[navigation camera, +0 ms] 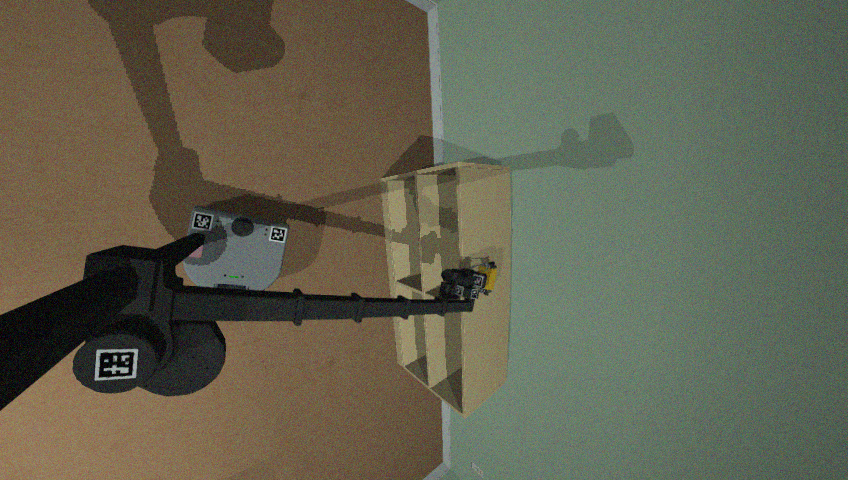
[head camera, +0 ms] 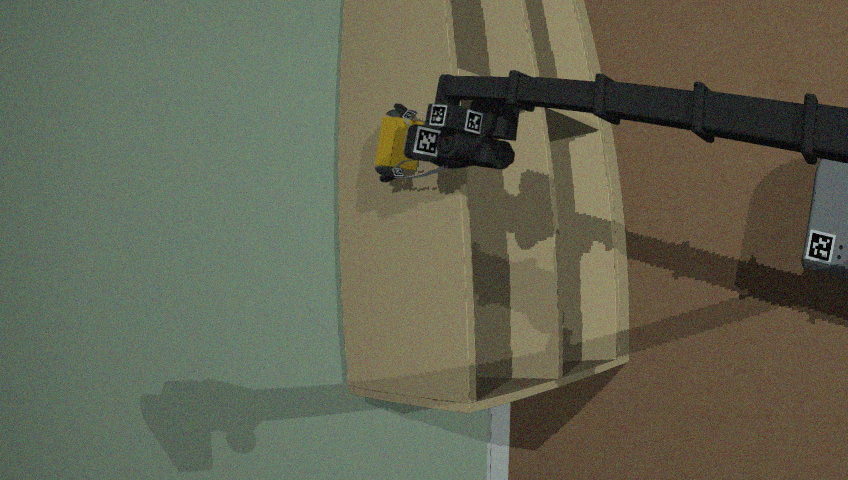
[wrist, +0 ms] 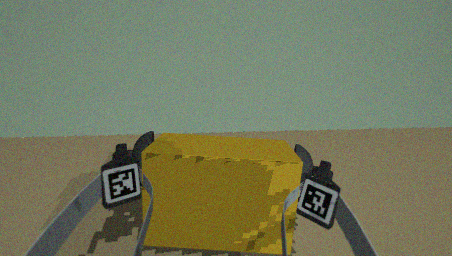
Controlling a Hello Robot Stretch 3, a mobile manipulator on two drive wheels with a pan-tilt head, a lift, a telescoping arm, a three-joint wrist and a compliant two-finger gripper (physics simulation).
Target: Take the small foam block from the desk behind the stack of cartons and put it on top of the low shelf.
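Seen in the pictures: gripper, between the fingertips: [navigation camera: 492, 278] [head camera: 385, 141]; robot's base, origin of its link: [navigation camera: 242, 226].
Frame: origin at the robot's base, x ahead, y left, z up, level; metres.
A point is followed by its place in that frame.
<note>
A yellow foam block [head camera: 389, 144] @(x -0.013, y -0.859, z 0.676 m) [navigation camera: 489, 278] @(x -0.016, y -0.853, z 0.674 m) [wrist: 215, 200] is held between the fingertips of my gripper [head camera: 392, 141] @(x -0.018, y -0.897, z 0.658 m) [navigation camera: 490, 277] @(x -0.018, y -0.897, z 0.658 m) [wrist: 223, 156] @(x -0.018, y -0.897, z 0.658 m), which is shut on it. The low shelf [head camera: 404, 291] @(x 0.245, y -0.831, z 0.610 m) [navigation camera: 484, 356] @(x -0.418, y -1.045, z 0.610 m) [wrist: 400, 160] is a pale wooden unit with open compartments. The gripper and block are over its top board, toward the wall side. The block's shadow falls on the board beside it. Whether the block's underside touches the board cannot be told. The desk and the cartons do not show in these views.
A green wall [head camera: 178, 178] @(x 0.103, y -1.162, z 0.992 m) [navigation camera: 654, 297] @(x 0.033, y -1.184, z 1.210 m) [wrist: 225, 65] stands directly behind the shelf. My extended arm [head camera: 654, 107] @(x -0.099, y -0.299, z 0.770 m) [navigation camera: 333, 306] @(x -0.097, y -0.180, z 0.772 m) reaches across the shelf's front and compartments. My grey base [head camera: 833, 190] @(x -0.118, y -0.122, z 0.160 m) [navigation camera: 255, 255] @(x -0.098, y -0.063, z 0.160 m) stands on the brown floor [head camera: 743, 404] @(x 0.410, y -0.234, z 0.000 m) [navigation camera: 333, 404] @(x -0.956, y -0.578, z 0.000 m), apart from the shelf.
</note>
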